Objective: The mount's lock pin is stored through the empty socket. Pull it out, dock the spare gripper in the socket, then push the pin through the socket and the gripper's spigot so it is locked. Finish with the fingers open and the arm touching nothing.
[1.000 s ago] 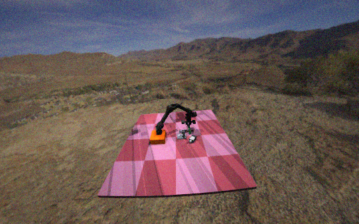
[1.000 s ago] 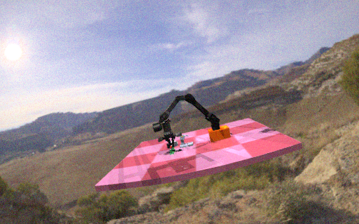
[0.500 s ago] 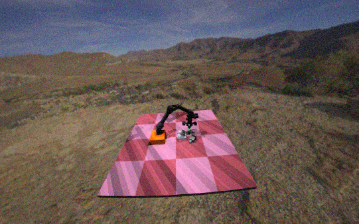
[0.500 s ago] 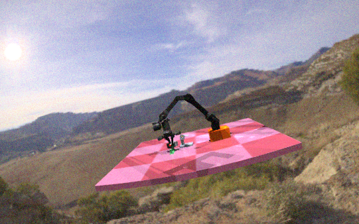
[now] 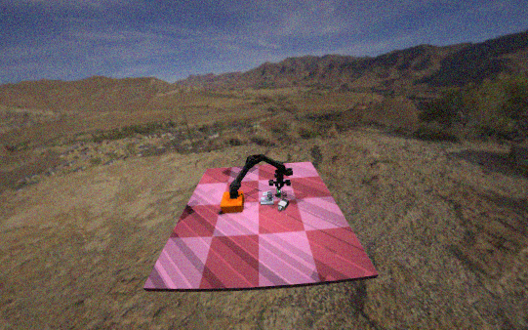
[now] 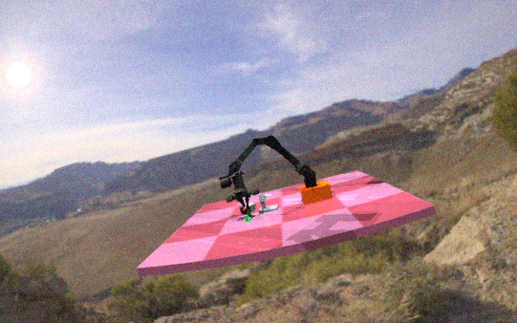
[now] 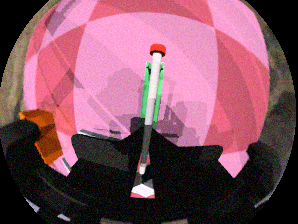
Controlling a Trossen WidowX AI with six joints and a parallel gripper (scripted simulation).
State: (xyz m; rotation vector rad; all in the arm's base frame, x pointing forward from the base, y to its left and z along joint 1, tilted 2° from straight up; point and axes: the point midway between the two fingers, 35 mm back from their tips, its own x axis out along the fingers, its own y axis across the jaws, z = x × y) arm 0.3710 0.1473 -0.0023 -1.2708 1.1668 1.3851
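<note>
Right now the spare gripper is 16 cm to the right of my gripper tip, 4 cm ahead of it and 2 cm below it. Round my gripper tip: socket (10 cm to the right, 9 cm behind).
</note>
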